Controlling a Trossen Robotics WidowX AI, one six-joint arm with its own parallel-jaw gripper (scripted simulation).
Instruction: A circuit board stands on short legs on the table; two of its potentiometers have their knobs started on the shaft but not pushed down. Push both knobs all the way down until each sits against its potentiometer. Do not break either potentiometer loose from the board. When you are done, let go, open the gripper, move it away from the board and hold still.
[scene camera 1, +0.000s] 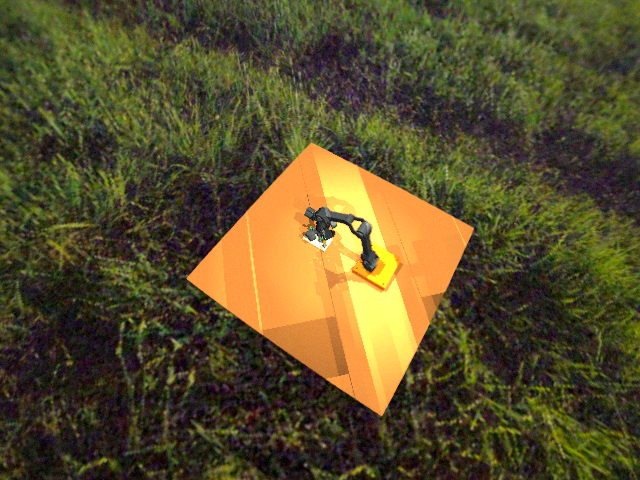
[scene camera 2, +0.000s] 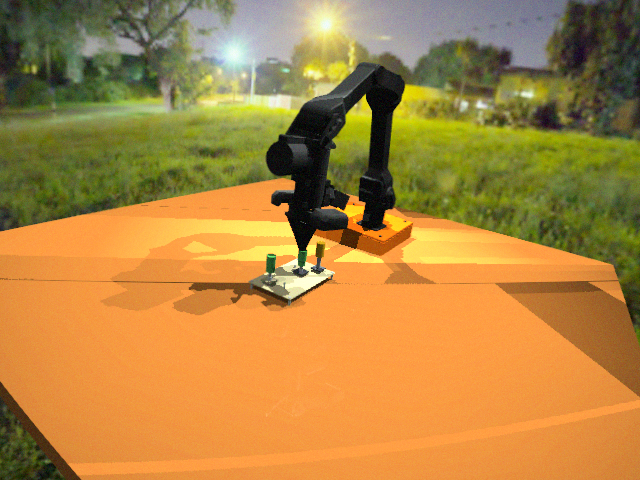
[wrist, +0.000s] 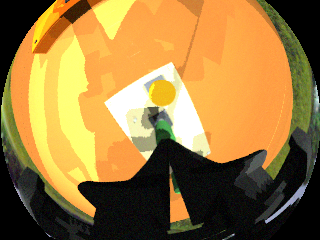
Observation:
In view: the gripper (scene camera 2: 302, 250).
The gripper also shows in the wrist view (wrist: 166, 143).

